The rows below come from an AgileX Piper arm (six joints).
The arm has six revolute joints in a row. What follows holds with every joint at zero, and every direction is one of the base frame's. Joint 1 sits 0.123 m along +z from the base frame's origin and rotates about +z. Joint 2 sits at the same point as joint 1 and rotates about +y. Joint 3 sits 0.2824 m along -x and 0.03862 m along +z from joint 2 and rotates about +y. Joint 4 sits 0.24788 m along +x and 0.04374 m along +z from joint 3 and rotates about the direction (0.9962, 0, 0.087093). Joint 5 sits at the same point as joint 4 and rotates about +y. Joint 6 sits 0.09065 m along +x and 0.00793 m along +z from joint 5 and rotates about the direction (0.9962, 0, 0.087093). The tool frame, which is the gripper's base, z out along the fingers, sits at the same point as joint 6; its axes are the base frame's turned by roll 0, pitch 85.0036 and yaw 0 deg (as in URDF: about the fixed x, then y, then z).
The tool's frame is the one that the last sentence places.
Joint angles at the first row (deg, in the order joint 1, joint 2, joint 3, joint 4, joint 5, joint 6):
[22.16 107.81 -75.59 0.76 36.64 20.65]
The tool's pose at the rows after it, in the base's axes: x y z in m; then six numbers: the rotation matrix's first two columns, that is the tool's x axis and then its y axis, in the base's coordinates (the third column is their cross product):
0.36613, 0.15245, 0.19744, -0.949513, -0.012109, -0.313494, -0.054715, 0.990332, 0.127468
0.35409, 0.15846, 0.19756, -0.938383, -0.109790, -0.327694, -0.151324, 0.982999, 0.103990
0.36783, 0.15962, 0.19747, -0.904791, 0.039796, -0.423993, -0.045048, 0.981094, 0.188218
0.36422, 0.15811, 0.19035, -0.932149, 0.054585, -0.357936, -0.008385, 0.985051, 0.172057
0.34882, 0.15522, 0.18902, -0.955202, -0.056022, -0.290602, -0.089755, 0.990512, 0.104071
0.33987, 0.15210, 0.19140, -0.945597, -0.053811, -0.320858, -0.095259, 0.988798, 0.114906
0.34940, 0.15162, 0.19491, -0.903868, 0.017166, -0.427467, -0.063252, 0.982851, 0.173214
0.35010, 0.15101, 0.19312, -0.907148, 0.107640, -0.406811, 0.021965, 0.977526, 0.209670
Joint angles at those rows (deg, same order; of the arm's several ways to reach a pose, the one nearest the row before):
[22.48 109.75 -78.14 0.79 43.62 20.03]
[24.00 108.04 -75.48 0.69 42.33 15.84]
[23.38 108.82 -75.46 0.59 34.00 22.81]
[23.38 109.56 -75.57 0.59 37.61 24.37]
[23.99 108.10 -73.72 0.00 42.64 19.70]
[24.11 105.72 -70.45 0.00 39.80 19.70]
[23.46 105.39 -69.63 0.00 31.77 22.06]
[23.33 105.67 -69.63 0.00 31.72 27.27]

